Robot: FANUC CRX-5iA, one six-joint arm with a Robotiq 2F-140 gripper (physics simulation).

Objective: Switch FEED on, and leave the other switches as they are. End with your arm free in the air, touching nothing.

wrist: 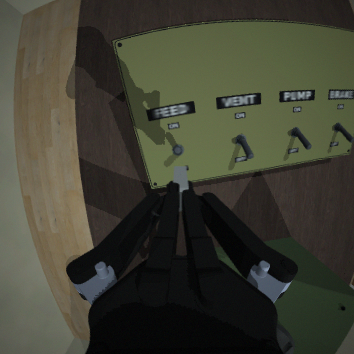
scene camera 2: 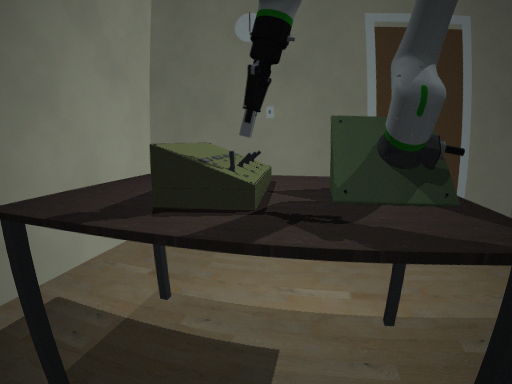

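Where they show: gripper, fingertip midpoint: (wrist: 179, 175) (scene camera 2: 245, 136); arm's base, link origin: (scene camera 2: 400, 150).
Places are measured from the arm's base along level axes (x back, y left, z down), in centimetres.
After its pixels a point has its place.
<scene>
The yellow-green switch box (scene camera 2: 200, 177) @[x -48.2, y 33.9, z 6.4 cm] (wrist: 210, 60) @[x -58.8, y 21.2, z 0.2 cm] stands on the table. The FEED lever (scene camera 2: 232, 160) @[x -43.6, y 26.1, z 2.9 cm] (wrist: 178, 149) @[x -44.0, y 25.4, z 0.5 cm] stands nearly upright from the panel, its tip towards the wrist camera, unlike the others. The levers of VENT (wrist: 245, 146) @[x -45.5, y 13.9, z 2.7 cm], PUMP (wrist: 301, 138) @[x -48.2, y 2.4, z 3.0 cm] and BRAKE (wrist: 343, 131) @[x -51.3, y -9.2, z 3.4 cm] lean towards their OFF labels. My gripper (scene camera 2: 246, 131) @[x -40.5, y 24.9, z -3.1 cm] (wrist: 179, 175) @[x -40.5, y 24.9, z -3.1 cm] is shut and empty. It is in the air above the panel, with a gap between its tips and the FEED lever in the scene view. The tips partly hide FEED's lower label in the wrist view.
A green slanted panel (scene camera 2: 357, 165) @[x -13.3, y 6.7, z 4.7 cm] (wrist: 320, 285) @[x -21.9, y -2.7, z -5.0 cm] stands on the dark table (scene camera 2: 210, 230) @[x -38.1, y 47.0, z 14.1 cm] (wrist: 112, 220) @[x -24.6, y 42.2, z 14.1 cm], to the right of the box in the scene view. The arm's base (scene camera 2: 407, 150) @[x 0.5, y 8.8, z -0.2 cm] is in front of that panel. The other levers (scene camera 2: 250, 158) @[x -48.3, y 2.5, z 3.7 cm] stick up behind the FEED lever.
</scene>
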